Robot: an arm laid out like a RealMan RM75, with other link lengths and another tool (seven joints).
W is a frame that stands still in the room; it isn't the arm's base.
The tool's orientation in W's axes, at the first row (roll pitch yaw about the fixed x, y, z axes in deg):
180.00 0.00 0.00
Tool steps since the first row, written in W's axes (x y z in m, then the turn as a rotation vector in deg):
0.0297 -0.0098 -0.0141 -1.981 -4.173 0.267
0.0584 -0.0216 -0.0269 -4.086 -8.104 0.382
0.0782 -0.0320 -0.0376 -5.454 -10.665 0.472
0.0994 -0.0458 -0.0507 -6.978 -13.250 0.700
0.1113 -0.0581 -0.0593 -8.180 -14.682 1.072
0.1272 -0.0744 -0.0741 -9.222 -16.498 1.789
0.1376 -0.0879 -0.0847 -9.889 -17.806 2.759
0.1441 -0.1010 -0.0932 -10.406 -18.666 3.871
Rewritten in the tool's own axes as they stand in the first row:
0.0297 0.0098 0.0141 -1.981 4.173 -0.267
0.0584 0.0216 0.0269 -4.086 8.104 -0.382
0.0782 0.0320 0.0376 -5.454 10.665 -0.472
0.0994 0.0458 0.0507 -6.978 13.250 -0.700
0.1113 0.0581 0.0593 -8.180 14.682 -1.072
0.1272 0.0744 0.0741 -9.222 16.498 -1.789
0.1376 0.0879 0.0847 -9.889 17.806 -2.759
0.1441 0.1010 0.0932 -10.406 18.666 -3.871

